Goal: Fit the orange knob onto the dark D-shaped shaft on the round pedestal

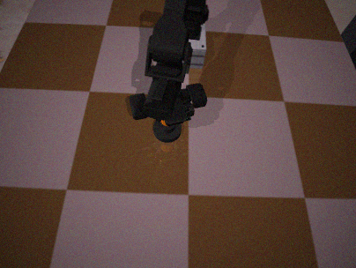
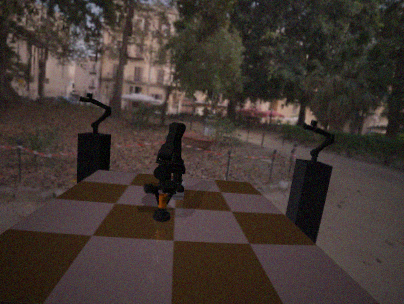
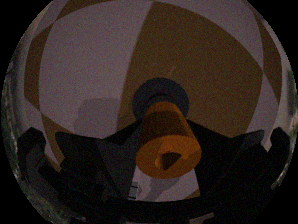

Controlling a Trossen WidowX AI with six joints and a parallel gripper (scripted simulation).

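The orange knob lies 2 cm above my gripper tip. From my gripper tip the other things lie so: dark round pedestal 4 cm below.
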